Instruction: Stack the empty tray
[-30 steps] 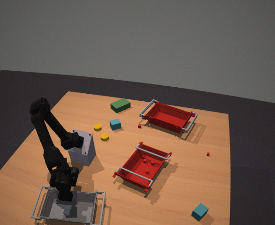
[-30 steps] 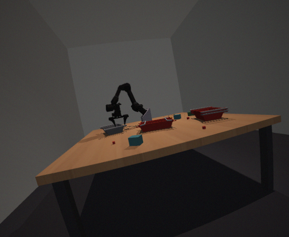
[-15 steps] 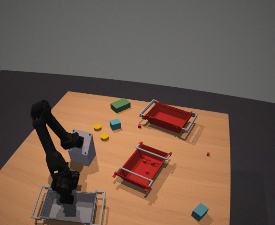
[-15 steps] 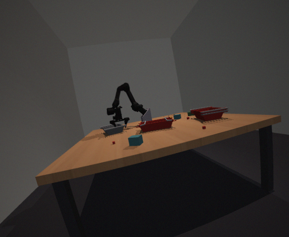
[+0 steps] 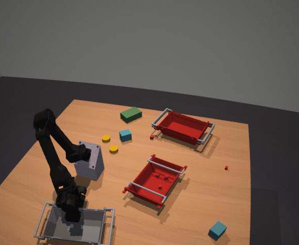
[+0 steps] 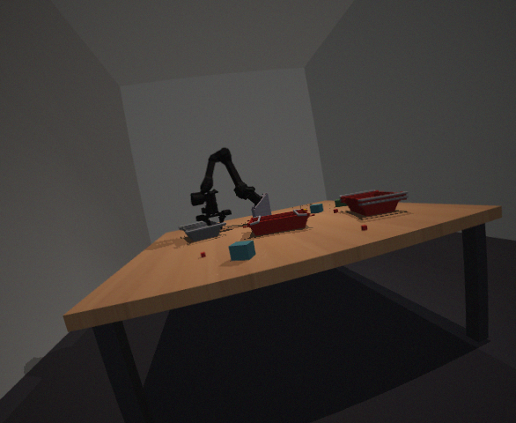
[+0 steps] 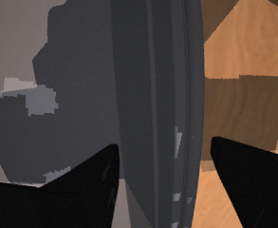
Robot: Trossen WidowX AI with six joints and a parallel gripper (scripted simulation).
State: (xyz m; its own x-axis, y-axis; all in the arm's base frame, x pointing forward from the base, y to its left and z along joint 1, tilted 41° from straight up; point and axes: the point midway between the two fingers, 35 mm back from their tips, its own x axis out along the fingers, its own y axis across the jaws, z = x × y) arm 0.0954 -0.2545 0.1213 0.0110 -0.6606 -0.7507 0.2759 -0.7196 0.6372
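The grey tray lies 80 mm to the right of my gripper tip, 30 mm above it and 20 mm ahead of it. The rest, counted from my gripper tip: tiny red cube: 610 mm ahead, 500 mm to the left; then green block: 800 mm to the left, 50 mm behind, 10 mm above.
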